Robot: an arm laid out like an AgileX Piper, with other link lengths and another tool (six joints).
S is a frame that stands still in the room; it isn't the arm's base.
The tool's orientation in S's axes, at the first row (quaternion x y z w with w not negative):
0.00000 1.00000 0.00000 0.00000
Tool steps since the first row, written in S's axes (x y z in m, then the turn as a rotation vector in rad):
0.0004 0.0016 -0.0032 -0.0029 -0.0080 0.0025
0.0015 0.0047 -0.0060 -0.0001 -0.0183 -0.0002
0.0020 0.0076 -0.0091 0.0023 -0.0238 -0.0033
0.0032 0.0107 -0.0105 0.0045 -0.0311 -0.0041
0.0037 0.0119 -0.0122 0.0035 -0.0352 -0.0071
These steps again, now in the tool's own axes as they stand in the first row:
-0.0004 0.0016 0.0032 0.0029 -0.0080 -0.0025
-0.0015 0.0047 0.0060 0.0001 -0.0183 0.0002
-0.0020 0.0076 0.0091 -0.0023 -0.0238 0.0033
-0.0032 0.0107 0.0105 -0.0045 -0.0311 0.0041
-0.0037 0.0119 0.0122 -0.0035 -0.0352 0.0071

